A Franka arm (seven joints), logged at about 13 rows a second.
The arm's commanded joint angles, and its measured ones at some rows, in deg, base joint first. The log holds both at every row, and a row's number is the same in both.
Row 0, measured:
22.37, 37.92, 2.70, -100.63, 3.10, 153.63, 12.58
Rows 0 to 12, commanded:
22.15, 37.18, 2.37, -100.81, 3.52, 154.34, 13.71
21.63, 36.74, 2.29, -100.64, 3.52, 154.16, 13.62
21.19, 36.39, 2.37, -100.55, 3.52, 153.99, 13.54
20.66, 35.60, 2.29, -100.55, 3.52, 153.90, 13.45
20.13, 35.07, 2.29, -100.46, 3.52, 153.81, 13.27
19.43, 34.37, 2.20, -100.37, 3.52, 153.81, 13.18
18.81, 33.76, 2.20, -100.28, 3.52, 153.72, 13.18
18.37, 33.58, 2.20, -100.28, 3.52, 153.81, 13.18
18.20, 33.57, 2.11, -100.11, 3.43, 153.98, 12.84
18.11, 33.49, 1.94, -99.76, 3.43, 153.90, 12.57
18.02, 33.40, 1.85, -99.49, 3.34, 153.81, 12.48
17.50, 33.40, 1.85, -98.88, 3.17, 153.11, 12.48
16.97, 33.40, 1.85, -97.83, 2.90, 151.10, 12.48
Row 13, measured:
18.27, 34.39, 1.42, -98.89, 3.12, 153.85, 12.80
